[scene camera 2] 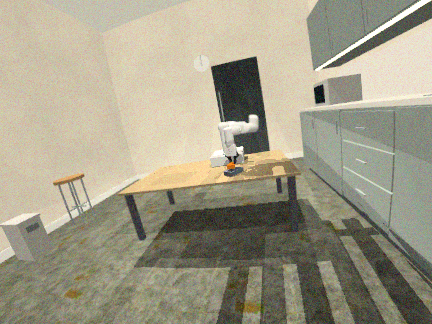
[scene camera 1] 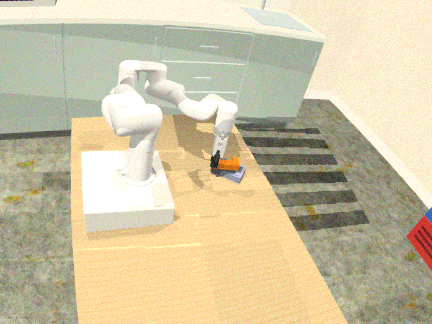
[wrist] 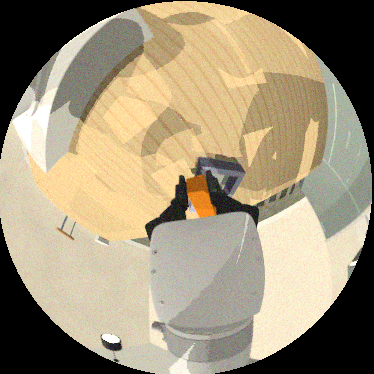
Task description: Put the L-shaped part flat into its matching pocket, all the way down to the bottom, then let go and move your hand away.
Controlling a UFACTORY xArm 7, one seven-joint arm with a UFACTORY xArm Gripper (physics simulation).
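Frame: origin at the arm's base, x ahead, y left, z up, level; centimetres.
Seen in the pictures: gripper, fingertip midpoint: (scene camera 2: pixel 233 163) (scene camera 1: pixel 213 164) (wrist: pixel 195 179); arm's base, link origin: (scene camera 1: pixel 138 175).
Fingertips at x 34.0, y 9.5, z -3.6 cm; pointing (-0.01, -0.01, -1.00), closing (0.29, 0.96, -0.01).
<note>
Pixels of each thing's top centre, then the offset from my fingertips to it. Level surfaces: height alone.
- orange L-shaped part, top centre: (wrist: pixel 212 208) (scene camera 1: pixel 226 160) (scene camera 2: pixel 232 163) dy +0.4, dx +5.9, dz +1.9 cm
- dark blue-grey tray with the pocket, top centre: (wrist: pixel 214 195) (scene camera 1: pixel 229 166) (scene camera 2: pixel 233 169) dy +0.8, dx +8.3, dz -2.6 cm
- wooden table, surface height: dz -6.3 cm
The orange L-shaped part (scene camera 1: pixel 228 164) (scene camera 2: pixel 231 166) (wrist: pixel 201 199) is between the black fingers of my gripper (scene camera 1: pixel 215 162) (scene camera 2: pixel 232 161) (wrist: pixel 195 179), which is shut on it. The dark blue-grey tray with the pocket (scene camera 1: pixel 241 175) (scene camera 2: pixel 233 173) (wrist: pixel 221 164) lies on the table. The part is over the tray and covers its back portion in scene camera 1. It appears slightly above the tray, but the exact gap cannot be told. In the wrist view the part and fingers hide much of the pocket, and the far rim and right wall show beyond them.
The wooden table (scene camera 1: pixel 200 270) (scene camera 2: pixel 170 177) (wrist: pixel 200 100) carries the white robot base block (scene camera 1: pixel 125 215) on the far side from the tray. The tray lies near a table edge. Green-grey cabinets (scene camera 1: pixel 115 75) (scene camera 2: pixel 367 150) stand beyond the table.
</note>
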